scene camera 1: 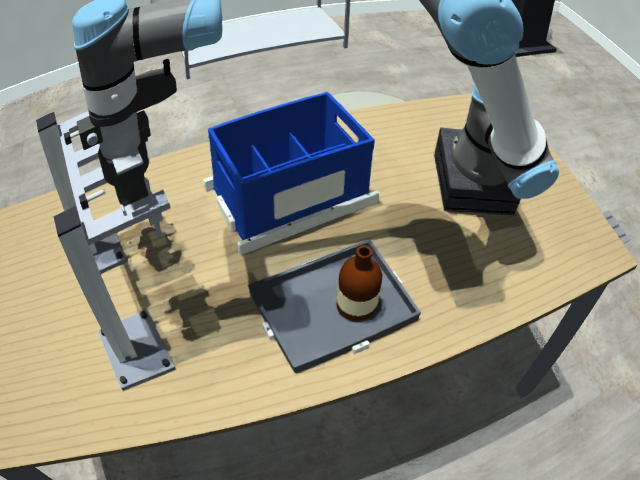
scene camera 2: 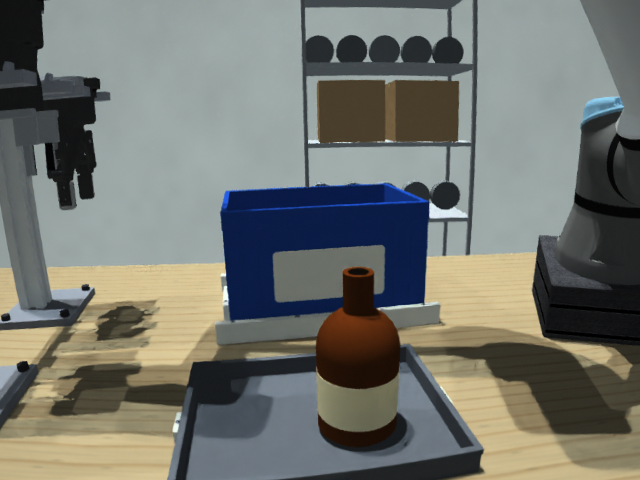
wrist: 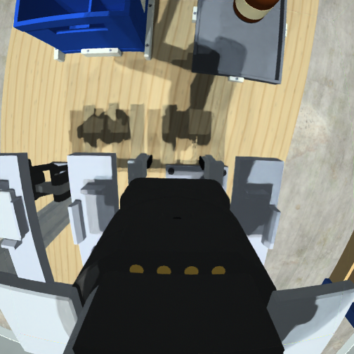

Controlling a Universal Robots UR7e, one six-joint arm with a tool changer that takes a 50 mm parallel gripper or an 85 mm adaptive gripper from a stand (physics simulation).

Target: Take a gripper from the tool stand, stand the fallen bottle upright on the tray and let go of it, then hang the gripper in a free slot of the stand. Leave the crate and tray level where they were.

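Frame: origin at the arm's base, x ahead, y left, z up, level; millimetres.
Where they show: arm's base, link origin: (scene camera 1: pixel 482 159) (scene camera 2: pixel 607 260).
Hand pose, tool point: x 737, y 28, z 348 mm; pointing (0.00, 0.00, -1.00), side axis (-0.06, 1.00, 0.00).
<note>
Things, the pixels of their top centre, and the offset from my tool point.
- brown bottle, top centre: (scene camera 2: pixel 358 271) (scene camera 1: pixel 364 251) 130 mm left, 332 mm back, 279 mm down
- grey tray, top centre: (scene camera 2: pixel 315 402) (scene camera 1: pixel 334 299) 113 mm left, 295 mm back, 414 mm down
- blue crate, top centre: (scene camera 2: pixel 317 195) (scene camera 1: pixel 288 132) 178 mm right, 340 mm back, 264 mm down
The brown bottle (scene camera 1: pixel 360 281) (scene camera 2: pixel 357 351) (wrist: pixel 254 9) stands upright on the right part of the grey tray (scene camera 1: pixel 310 341) (scene camera 2: pixel 248 444) (wrist: pixel 265 62), with nothing touching it. The tray lies level. My parallel gripper (scene camera 2: pixel 42 162) (wrist: pixel 176 162) is on the arm at the tool stand (scene camera 1: pixel 93 289) (scene camera 2: pixel 23 232) (wrist: pixel 92 167). Its fingers are apart with nothing between them. In the wrist view, stand prongs lie on both sides of it. In scene camera 1 the prongs partly hide it. Whether it rests fully in the slot, I cannot tell.
The adaptive gripper (scene camera 2: pixel 75 190) (wrist: pixel 50 187) hangs in another slot beside mine. The blue crate (scene camera 1: pixel 255 206) (scene camera 2: pixel 248 253) (wrist: pixel 132 30) stands level between white rails (scene camera 1: pixel 310 223) (scene camera 2: pixel 268 330) (wrist: pixel 149 32), behind the tray. The arm's black base (scene camera 1: pixel 478 198) (scene camera 2: pixel 584 320) is at the right.
</note>
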